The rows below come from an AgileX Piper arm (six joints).
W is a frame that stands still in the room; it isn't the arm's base.
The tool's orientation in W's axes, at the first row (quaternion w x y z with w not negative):
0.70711, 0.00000, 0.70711, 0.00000
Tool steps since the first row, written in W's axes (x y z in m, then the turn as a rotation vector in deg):
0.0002, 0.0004, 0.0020, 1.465, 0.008, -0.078
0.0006, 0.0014, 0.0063, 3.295, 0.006, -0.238
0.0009, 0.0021, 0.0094, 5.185, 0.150, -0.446
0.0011, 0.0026, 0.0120, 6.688, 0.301, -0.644
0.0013, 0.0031, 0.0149, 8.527, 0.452, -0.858
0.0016, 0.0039, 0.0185, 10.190, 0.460, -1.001
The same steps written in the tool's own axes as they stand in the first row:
-0.0020, 0.0004, 0.0002, 0.078, 0.008, 1.465
-0.0063, 0.0014, 0.0006, 0.238, 0.006, 3.295
-0.0094, 0.0021, 0.0009, 0.446, 0.150, 5.185
-0.0120, 0.0026, 0.0011, 0.644, 0.301, 6.688
-0.0149, 0.0031, 0.0013, 0.858, 0.452, 8.527
-0.0185, 0.0039, 0.0016, 1.001, 0.460, 10.190

